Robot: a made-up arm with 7 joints.
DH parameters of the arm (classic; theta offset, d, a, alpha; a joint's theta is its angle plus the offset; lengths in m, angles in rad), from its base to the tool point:
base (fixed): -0.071 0 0 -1.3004
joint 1: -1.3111 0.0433 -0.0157 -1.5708
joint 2: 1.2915 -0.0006 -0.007 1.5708
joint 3: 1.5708 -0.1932 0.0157 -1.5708
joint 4: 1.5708 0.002 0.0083 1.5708
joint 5: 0 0.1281 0.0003 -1.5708
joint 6: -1.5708 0 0.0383 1.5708
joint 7: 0 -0.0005 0 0
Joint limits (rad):
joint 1: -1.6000..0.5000
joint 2: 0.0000..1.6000
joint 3: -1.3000..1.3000
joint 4: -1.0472..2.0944
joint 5: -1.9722..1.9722
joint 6: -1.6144..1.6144
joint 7: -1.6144..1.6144
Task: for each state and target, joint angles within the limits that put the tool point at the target. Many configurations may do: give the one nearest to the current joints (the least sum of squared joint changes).
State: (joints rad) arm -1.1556 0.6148 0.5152 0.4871 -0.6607 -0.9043 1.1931
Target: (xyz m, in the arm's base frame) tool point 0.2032 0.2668 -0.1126
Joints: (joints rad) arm -0.6818 0.5890 0.7262 0.6689 -0.7142 -0.9174 1.1931
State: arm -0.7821 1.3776 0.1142 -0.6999 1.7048 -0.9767 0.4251
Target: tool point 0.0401 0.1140 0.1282
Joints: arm -1.1737 1.4594 0.9025 -0.9246 1.6807 -0.8639 0.4251
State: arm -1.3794 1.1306 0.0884 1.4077 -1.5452 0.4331 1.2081
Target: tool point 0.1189 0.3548 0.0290
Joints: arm -1.6000 1.6000 -0.4000 1.8372 -1.4249 1.1933 1.2081
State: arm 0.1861 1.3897 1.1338 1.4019 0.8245 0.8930 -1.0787
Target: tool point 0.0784 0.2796 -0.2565
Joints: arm -0.4894 0.7017 1.1373 1.4635 0.7562 0.7377 -1.0787
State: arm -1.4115 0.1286 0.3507 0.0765 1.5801 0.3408 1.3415
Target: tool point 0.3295 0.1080 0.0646
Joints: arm -1.4945 0.3263 0.4513 0.5228 1.5429 0.3099 1.3415
